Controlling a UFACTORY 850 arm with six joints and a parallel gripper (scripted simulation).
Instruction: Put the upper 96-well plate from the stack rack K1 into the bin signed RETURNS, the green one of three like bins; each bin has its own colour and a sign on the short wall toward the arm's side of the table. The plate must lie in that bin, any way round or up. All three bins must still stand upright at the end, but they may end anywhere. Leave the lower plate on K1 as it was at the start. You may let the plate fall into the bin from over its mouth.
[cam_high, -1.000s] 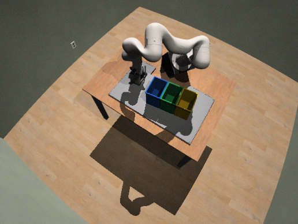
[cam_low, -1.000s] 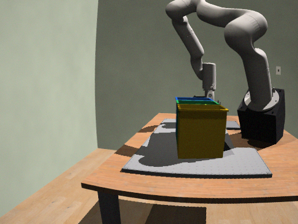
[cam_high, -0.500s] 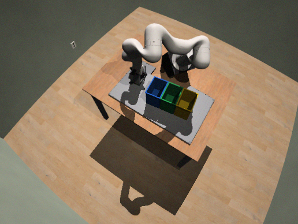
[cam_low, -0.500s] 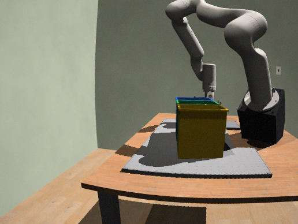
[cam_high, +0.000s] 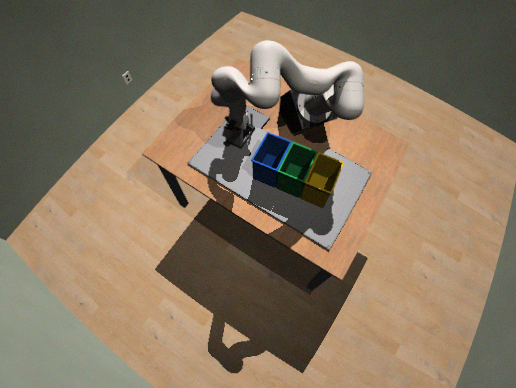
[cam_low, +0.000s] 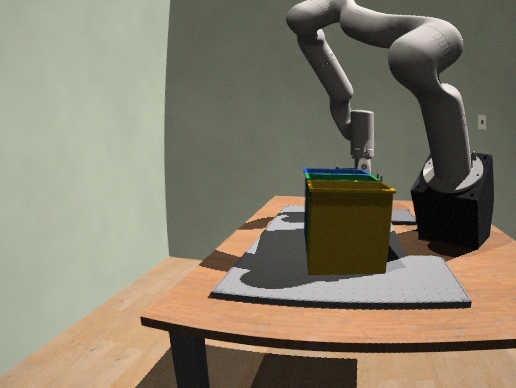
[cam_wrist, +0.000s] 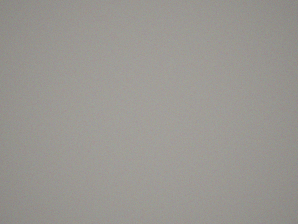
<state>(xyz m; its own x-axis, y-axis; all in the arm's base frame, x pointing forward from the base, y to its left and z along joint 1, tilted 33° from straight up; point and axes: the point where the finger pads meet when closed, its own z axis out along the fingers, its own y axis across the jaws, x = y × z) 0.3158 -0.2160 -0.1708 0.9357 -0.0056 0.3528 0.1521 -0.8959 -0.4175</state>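
Right now the 96-well plate is 10 mm below my hand. From my hand the other things lie so: blue bin (70 mm ahead, 260 mm to the left, 40 mm above); then yellow bin (20 mm ahead, 520 mm to the left, 40 mm above); then green bin (40 mm ahead, 390 mm to the left, 40 mm above).
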